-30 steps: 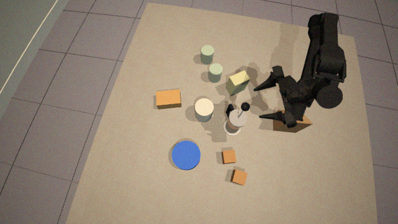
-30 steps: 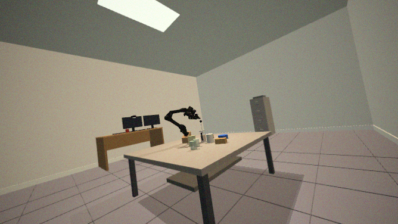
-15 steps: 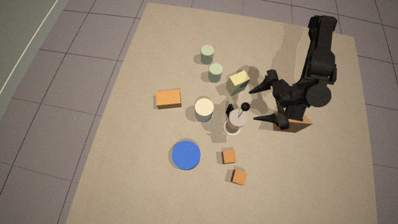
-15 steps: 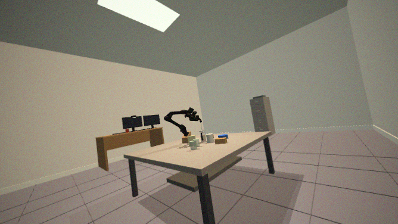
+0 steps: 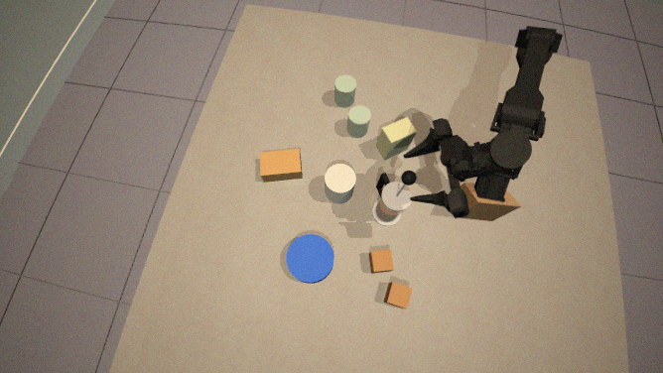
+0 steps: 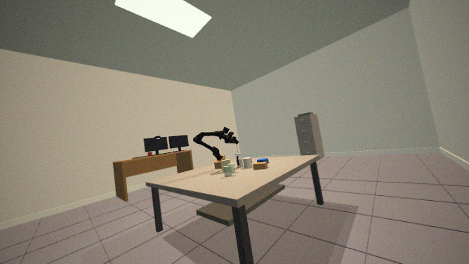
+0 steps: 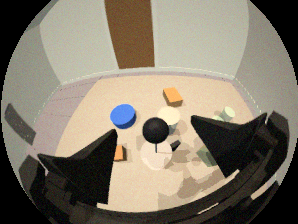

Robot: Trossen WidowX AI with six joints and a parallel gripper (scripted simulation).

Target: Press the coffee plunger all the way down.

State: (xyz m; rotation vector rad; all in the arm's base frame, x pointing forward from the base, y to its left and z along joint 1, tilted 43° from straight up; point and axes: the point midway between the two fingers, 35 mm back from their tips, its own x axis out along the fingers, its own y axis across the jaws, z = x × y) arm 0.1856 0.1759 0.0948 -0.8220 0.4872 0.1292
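The coffee press lies 2 cm to the right of my gripper tip and 13 cm below it. From my gripper tip the other things lie so: yellow-green block (2 cm ahead, 20 cm to the right, 20 cm below); blue disc (16 cm ahead, 18 cm to the left, 24 cm below); orange box (31 cm ahead, 5 cm to the right, 23 cm below).
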